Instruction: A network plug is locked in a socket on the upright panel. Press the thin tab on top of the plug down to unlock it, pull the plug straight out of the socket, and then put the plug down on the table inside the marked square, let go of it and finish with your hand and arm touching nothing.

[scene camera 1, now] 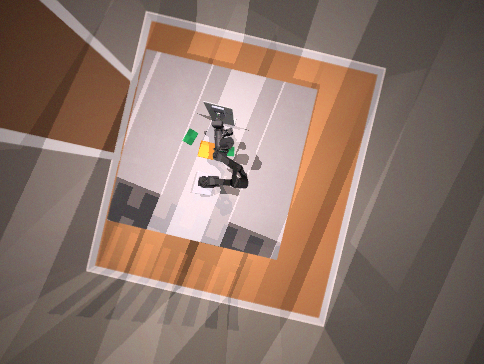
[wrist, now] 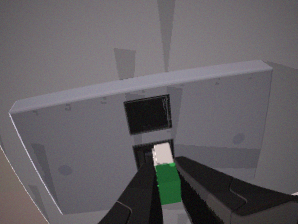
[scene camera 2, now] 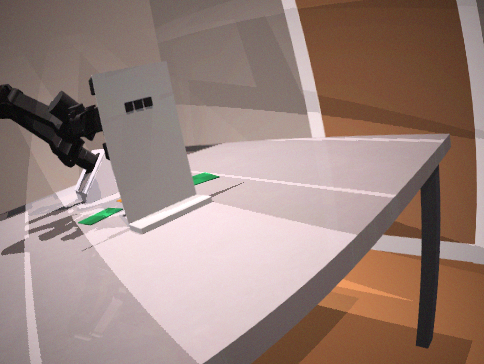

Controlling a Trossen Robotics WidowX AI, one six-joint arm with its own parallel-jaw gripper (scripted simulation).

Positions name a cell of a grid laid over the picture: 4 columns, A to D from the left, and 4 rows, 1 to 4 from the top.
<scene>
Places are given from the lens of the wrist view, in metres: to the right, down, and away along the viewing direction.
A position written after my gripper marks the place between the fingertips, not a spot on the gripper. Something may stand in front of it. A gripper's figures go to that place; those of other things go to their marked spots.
my gripper (wrist: C4): 0.01, 0.02, 0.10
network plug (wrist: C4): 0.01, 0.03, 0.09
</scene>
